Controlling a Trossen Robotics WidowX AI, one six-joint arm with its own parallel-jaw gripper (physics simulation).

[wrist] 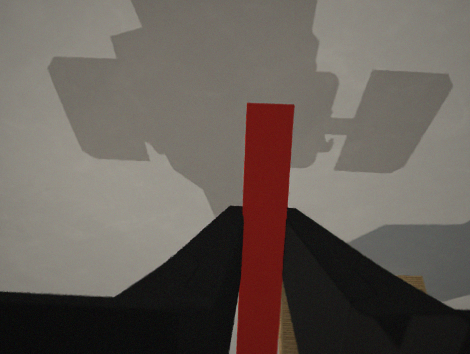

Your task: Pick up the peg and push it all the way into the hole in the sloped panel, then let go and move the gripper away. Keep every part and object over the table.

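Frame: origin at the arm's base, x ahead, y left, z up, level; centimetres.
Seen in the pictures: gripper, fingertip midpoint: (261, 220).
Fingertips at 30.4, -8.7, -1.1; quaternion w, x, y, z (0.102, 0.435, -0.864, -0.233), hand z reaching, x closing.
Observation:
A point is followed by its place in that frame, as x, y, z.
The red peg (266, 160) {32.3, -10.0, -1.6} is a long square bar held between the two black fingers of my gripper (261, 220) {30.4, -8.7, -1.1}. My gripper is shut on the peg. One end of the peg sticks out past the fingertips toward the upper part of the wrist view, and the rest runs down between the fingers and out at the bottom edge. The sloped panel and its hole cannot be made out in this view.
The light grey table top (65, 225) {25.8, 14.8, -10.0} lies beneath, with a large shadow of the arm and gripper across its upper part. A bluish-grey area shows at the right edge. A piece of wood-coloured surface (413, 282) {1.3, -8.1, -9.3} shows behind the right finger.

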